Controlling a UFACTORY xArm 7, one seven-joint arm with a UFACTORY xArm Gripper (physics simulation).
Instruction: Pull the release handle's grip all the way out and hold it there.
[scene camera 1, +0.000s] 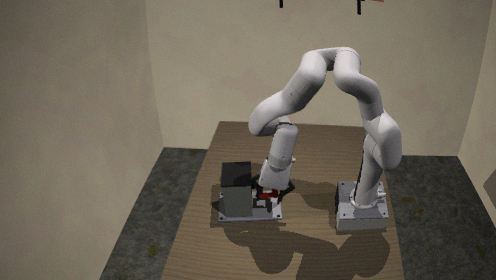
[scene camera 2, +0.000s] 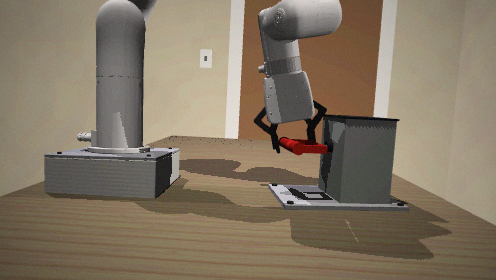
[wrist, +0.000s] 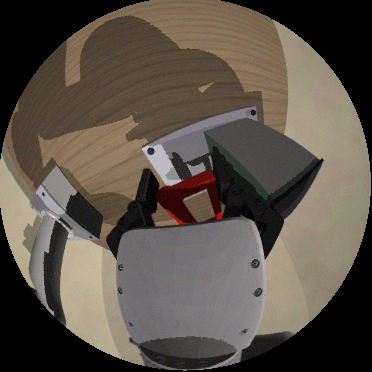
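Note:
The release handle (scene camera 1: 268, 194) (scene camera 2: 298, 147) (wrist: 166, 197) is a red rectangular loop standing out from the side of a grey box-shaped housing (scene camera 1: 237, 201) (scene camera 2: 369, 161) (wrist: 260, 156). Its grip is the outer bar, facing the arm's base. My gripper (scene camera 1: 267, 197) (scene camera 2: 294, 144) (wrist: 182, 169) is open and points down over the loop. One finger is outside the grip, with a narrow gap showing in the wrist view. The other finger is between the grip and the housing, close to the housing's face; its tip is partly hidden in scene camera 2.
The housing stands on a light metal base plate (scene camera 1: 265, 215) (scene camera 2: 345, 205) (wrist: 193, 142) with bolts at its corners, on the wooden table (scene camera 1: 200, 260) (scene camera 2: 150, 245). The arm's base block (scene camera 1: 362, 223) (scene camera 2: 102, 175) stands at the table's other side. A brown door (scene camera 2: 335, 55) is behind.

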